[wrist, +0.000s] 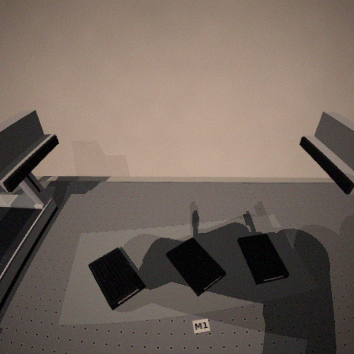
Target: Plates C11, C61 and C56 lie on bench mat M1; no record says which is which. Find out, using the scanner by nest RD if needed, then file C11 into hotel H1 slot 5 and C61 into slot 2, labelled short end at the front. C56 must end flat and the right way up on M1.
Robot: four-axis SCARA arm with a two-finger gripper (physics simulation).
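Frame: origin at the arm's base, x ahead, y left, z up, level; metres.
Seen in the pictures: gripper, fingertip midpoint: [178,123].
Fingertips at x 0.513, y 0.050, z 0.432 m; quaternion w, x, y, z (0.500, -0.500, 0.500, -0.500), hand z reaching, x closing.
Note:
Pixels of each thing's top centre, then the offset from my fingertips to it. "*": a spot on its surface instead. Level surfaces: height alone.
- left plate, middle of its top: [114,273] 0.116 m ahead, 0.146 m left, 0.402 m down
- middle plate, middle of its top: [194,261] 0.151 m ahead, 0.041 m right, 0.402 m down
- right plate, middle of its top: [262,254] 0.167 m ahead, 0.212 m right, 0.402 m down
- perforated bench, its level: 0.419 m down
- M1 label, surface spot: [201,326] * 0.012 m ahead, 0.048 m right, 0.419 m down
Three dark plates lie apart on the pale bench mat M1 [75,307] in the wrist view. The left plate [116,278] shows a faint grid of wells. The middle plate [196,266] and the right plate [263,258] look plain black in shadow. Each has a pale strip on its lower short side, too small to read. Which is C11, C61 or C56 cannot be told. My gripper [178,123] is open and empty, its fingers wide apart at the left and right edges, above the bench. Hotel H1, the scanner and nest RD do not show.
A machine deck with a pale-edged frame [26,246] stands at the left edge, beside the mat. A plain wall [190,90] rises behind the perforated bench [140,337]. An M1 label [201,326] lies in front of the mat. Arm shadows cross the mat.

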